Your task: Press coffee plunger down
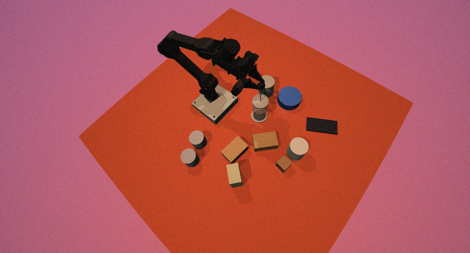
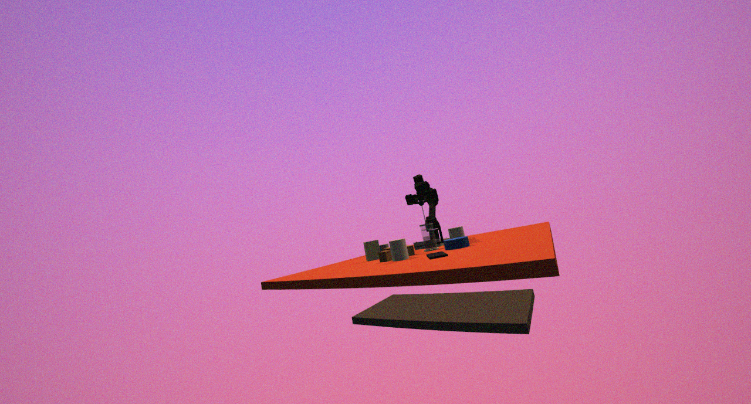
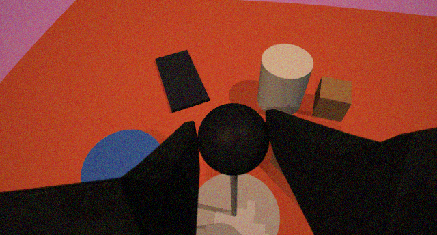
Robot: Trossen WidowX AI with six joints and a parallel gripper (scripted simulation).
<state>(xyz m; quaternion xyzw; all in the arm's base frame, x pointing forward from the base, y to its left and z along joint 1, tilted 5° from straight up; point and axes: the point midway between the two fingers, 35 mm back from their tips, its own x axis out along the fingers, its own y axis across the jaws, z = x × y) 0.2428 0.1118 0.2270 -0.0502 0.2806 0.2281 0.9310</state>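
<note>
Right now the coffee press is 20 mm behind my gripper tip, 10 mm to the left of it and 140 mm below it. Also, from my gripper tip: blue disc 30 mm ahead, 170 mm to the left, 240 mm below; black flat slab 240 mm ahead, 190 mm to the left, 260 mm below.
</note>
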